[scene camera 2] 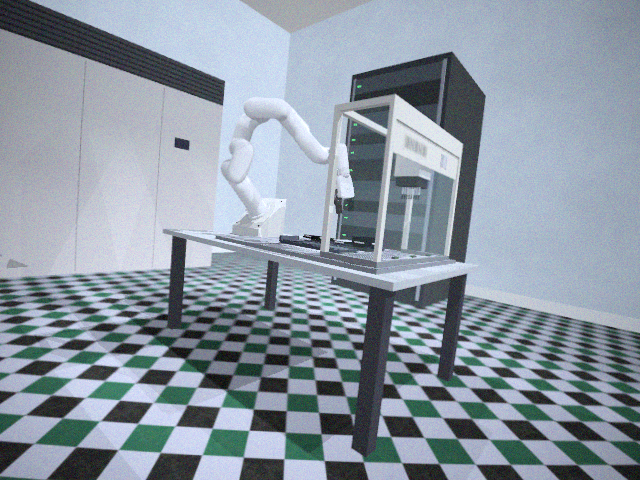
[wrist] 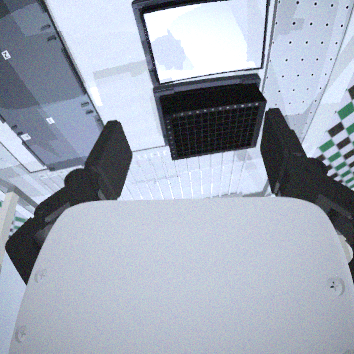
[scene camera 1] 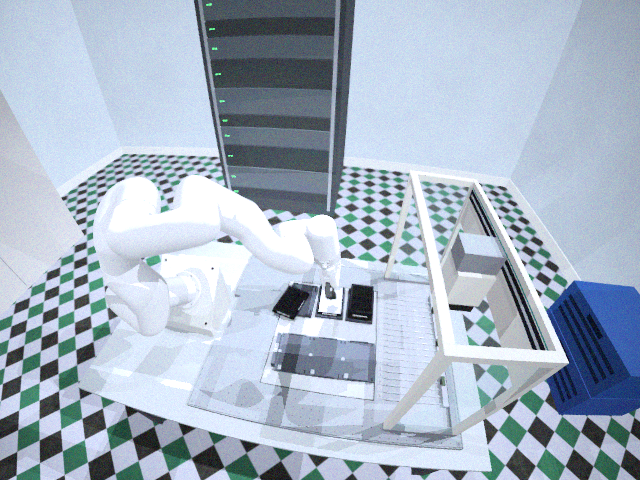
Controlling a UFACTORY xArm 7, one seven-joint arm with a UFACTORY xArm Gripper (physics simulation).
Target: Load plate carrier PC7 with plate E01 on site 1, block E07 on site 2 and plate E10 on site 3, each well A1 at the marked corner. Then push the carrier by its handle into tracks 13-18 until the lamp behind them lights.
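Pixels of known places: gripper, fingertip midpoint: (scene camera 2: 345, 212) (wrist: 192, 131) (scene camera 1: 333, 285); arm's base, origin of the base link: (scene camera 2: 259, 211) (scene camera 1: 185, 289).
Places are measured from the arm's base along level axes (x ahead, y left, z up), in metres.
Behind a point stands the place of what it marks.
Note:
My gripper (scene camera 1: 329, 296) {x 0.499, y 0.048, z 0.036 m} (scene camera 2: 338, 210) {x 0.499, y 0.048, z 0.036 m} (wrist: 192, 131) {x 0.499, y 0.048, z 0.036 m} is open and empty, pointing down above the plate row. In the wrist view, the deep black well block (scene camera 1: 360, 303) {x 0.601, y 0.062, z -0.070 m} (wrist: 215, 130) {x 0.602, y 0.083, z -0.066 m} appears between the finger directions, below them, in the right nest of scene camera 1. The white plate (scene camera 1: 330, 308) {x 0.497, y 0.048, z -0.092 m} (wrist: 210, 42) {x 0.499, y 0.091, z -0.092 m} sits in the middle nest. A black plate (scene camera 1: 290, 301) {x 0.352, y 0.063, z -0.090 m} lies skewed at the left nest. The grey carrier (scene camera 1: 330, 361) {x 0.508, y -0.145, z -0.108 m} (wrist: 30, 85) {x 0.491, y -0.125, z -0.108 m} bears no plates in the parts that show. The track area (scene camera 1: 408, 356) {x 0.765, y -0.109, z -0.118 m} (wrist: 192, 175) {x 0.766, y 0.040, z -0.118 m} lies beyond it. Plate codes are unreadable.
A cream frame (scene camera 1: 430, 268) {x 0.677, y -0.163, z 0.359 m} (scene camera 2: 387, 180) {x 0.876, y -0.351, z 0.127 m} stands over the tracks, with a grey and white head unit (scene camera 1: 478, 253) {x 0.811, y -0.092, z 0.341 m} (scene camera 2: 412, 180) inside. A dark rack (scene camera 1: 334, 155) (scene camera 2: 462, 155) stands behind the table. A blue box (scene camera 1: 599, 346) is at the far right.

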